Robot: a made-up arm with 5 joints.
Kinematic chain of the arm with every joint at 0, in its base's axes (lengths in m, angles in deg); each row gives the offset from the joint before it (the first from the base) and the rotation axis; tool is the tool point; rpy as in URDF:
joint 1: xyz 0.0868 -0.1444 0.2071 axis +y
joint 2: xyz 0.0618 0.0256 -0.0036 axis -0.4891 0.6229 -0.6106
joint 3: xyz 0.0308 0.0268 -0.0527 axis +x
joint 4: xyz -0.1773 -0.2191 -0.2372 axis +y
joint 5: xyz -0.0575 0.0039 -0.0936 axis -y
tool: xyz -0.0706 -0.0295 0.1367 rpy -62 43.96 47.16
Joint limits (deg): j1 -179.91..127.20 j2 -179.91..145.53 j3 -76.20..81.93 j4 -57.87..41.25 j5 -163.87..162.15
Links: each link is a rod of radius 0.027 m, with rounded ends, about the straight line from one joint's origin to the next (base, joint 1, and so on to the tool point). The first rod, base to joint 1, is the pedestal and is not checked.
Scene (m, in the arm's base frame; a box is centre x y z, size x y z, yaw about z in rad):
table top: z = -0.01
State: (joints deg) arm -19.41 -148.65 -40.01 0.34 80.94
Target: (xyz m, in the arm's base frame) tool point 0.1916 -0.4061 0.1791
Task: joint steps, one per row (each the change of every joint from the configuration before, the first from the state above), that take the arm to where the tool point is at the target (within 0.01 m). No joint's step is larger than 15 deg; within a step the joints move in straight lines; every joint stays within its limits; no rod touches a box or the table.
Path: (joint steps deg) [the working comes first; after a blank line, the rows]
Joints at the target: -67.75 -67.43 -76.20 30.56 -8.41
Straight joint move there: clear.

1: -8.06 13.54 -6.03 5.04 -14.89
2: -8.05 13.53 -6.03 5.03 -14.89
3: -8.06 13.54 -6.03 5.04 -14.89
4: -8.06 13.54 -6.04 5.04 -14.89
5: -8.05 13.54 -6.03 5.04 -14.90
6: -8.06 13.53 -6.03 5.03 -14.89

